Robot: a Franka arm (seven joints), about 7 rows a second.
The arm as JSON. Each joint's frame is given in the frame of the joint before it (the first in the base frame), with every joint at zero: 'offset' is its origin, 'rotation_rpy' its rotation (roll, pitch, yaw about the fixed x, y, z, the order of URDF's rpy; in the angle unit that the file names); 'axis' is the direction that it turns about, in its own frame. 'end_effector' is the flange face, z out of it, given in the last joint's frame.
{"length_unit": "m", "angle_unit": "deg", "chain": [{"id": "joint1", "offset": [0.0, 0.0, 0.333], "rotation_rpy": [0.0, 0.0, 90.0], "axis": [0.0, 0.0, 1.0]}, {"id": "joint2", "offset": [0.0, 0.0, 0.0], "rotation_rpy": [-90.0, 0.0, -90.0], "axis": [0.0, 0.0, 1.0]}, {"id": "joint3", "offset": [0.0, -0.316, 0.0], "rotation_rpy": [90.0, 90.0, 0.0], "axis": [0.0, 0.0, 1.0]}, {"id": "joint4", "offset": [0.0, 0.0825, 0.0], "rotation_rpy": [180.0, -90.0, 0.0], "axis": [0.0, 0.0, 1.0]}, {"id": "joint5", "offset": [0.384, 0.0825, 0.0], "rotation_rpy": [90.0, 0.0, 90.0], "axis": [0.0, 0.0, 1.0]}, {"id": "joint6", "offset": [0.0, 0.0, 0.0], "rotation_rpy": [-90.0, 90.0, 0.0], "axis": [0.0, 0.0, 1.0]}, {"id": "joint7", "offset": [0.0, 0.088, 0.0], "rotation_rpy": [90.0, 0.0, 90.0], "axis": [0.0, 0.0, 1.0]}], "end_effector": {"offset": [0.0, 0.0, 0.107], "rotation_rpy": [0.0, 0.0, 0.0]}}
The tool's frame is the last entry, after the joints.
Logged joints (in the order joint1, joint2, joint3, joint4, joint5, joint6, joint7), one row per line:
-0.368 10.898 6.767 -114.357 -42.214 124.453 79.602
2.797 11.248 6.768 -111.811 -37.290 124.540 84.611
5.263 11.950 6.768 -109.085 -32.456 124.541 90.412
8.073 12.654 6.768 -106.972 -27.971 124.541 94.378
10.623 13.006 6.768 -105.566 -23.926 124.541 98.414
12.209 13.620 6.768 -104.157 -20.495 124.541 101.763
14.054 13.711 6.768 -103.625 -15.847 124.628 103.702
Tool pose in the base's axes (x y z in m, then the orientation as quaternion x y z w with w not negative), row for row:
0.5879 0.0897 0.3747 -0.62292 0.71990 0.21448 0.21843
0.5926 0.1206 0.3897 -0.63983 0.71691 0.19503 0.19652
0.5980 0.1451 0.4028 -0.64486 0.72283 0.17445 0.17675
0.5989 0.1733 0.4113 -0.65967 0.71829 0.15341 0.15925
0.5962 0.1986 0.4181 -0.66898 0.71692 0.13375 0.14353
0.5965 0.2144 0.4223 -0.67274 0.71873 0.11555 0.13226
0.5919 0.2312 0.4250 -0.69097 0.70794 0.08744 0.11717
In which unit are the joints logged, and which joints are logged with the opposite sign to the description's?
The joints are logged in degrees. Opposite sign: joint5.
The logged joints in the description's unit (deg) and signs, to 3 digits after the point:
-0.368 10.898 6.767 -114.357 42.214 124.453 79.602
2.797 11.248 6.768 -111.811 37.290 124.540 84.611
5.263 11.950 6.768 -109.085 32.456 124.541 90.412
8.073 12.654 6.768 -106.972 27.971 124.541 94.378
10.623 13.006 6.768 -105.566 23.926 124.541 98.414
12.209 13.620 6.768 -104.157 20.495 124.541 101.763
14.054 13.711 6.768 -103.625 15.847 124.628 103.702

